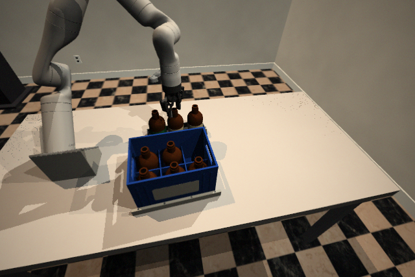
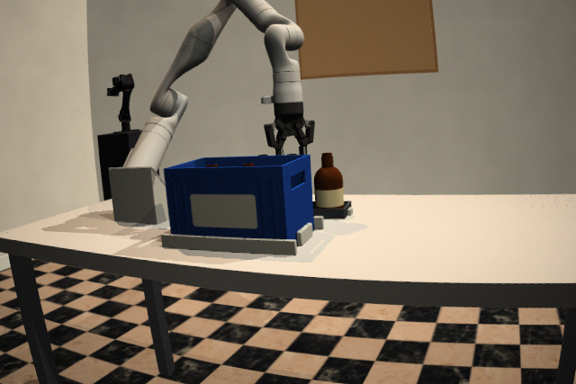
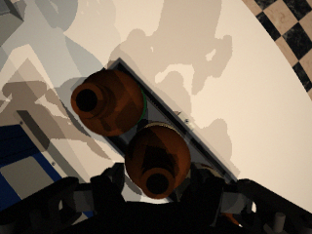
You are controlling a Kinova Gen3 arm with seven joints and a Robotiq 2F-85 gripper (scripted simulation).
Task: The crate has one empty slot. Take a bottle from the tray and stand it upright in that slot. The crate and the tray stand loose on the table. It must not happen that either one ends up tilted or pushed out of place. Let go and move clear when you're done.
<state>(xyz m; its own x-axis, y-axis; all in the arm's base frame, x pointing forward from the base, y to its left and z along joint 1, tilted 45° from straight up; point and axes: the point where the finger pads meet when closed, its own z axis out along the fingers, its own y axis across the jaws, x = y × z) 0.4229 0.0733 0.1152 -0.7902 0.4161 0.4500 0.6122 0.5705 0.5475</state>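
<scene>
My hand is 14 cm above the dark tray. The rest, counted from my hand: crate 24 cm to the right, 7 cm below, 2 cm behind.
</scene>
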